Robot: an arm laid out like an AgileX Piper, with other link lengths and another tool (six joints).
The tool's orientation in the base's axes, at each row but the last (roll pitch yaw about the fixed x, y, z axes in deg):
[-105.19, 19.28, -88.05]
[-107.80, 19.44, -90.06]
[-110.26, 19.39, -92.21]
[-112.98, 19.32, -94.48]
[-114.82, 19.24, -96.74]
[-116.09, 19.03, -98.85]
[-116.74, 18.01, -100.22]
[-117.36, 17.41, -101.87]
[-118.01, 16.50, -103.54]
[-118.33, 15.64, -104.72]
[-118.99, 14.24, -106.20]
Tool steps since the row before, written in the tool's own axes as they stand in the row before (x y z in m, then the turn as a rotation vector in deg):
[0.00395, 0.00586, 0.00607, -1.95, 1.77, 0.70]
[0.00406, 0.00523, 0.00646, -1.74, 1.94, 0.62]
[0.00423, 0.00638, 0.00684, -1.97, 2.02, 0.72]
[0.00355, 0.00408, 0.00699, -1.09, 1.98, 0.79]
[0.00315, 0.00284, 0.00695, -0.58, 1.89, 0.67]
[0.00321, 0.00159, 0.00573, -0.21, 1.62, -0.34]
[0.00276, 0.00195, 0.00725, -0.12, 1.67, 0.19]
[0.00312, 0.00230, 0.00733, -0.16, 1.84, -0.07]
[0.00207, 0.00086, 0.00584, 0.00, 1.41, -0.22]
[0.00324, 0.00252, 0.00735, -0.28, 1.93, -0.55]
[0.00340, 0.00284, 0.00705, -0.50, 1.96, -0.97]
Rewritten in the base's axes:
[0.00437, -0.00119, -0.00814, 0.13, 2.47, -1.14]
[0.00455, -0.00152, -0.00791, 0.00, 2.32, -1.34]
[0.00416, -0.00138, -0.00928, 0.08, 2.57, -1.37]
[0.00473, -0.00158, -0.00729, 0.09, 1.73, -1.65]
[0.00494, -0.00176, -0.00623, -0.04, 1.22, -1.69]
[0.00413, -0.00241, -0.00478, -0.91, 0.77, -1.17]
[0.00532, -0.00205, -0.00561, -0.47, 0.70, -1.46]
[0.00506, -0.00245, -0.00610, -0.76, 0.81, -1.48]
[0.00439, -0.00208, -0.00395, -0.76, 0.52, -1.09]
[0.00470, -0.00287, -0.00637, -1.19, 0.99, -1.31]
[0.00409, -0.00311, -0.00656, -1.51, 1.26, -1.08]

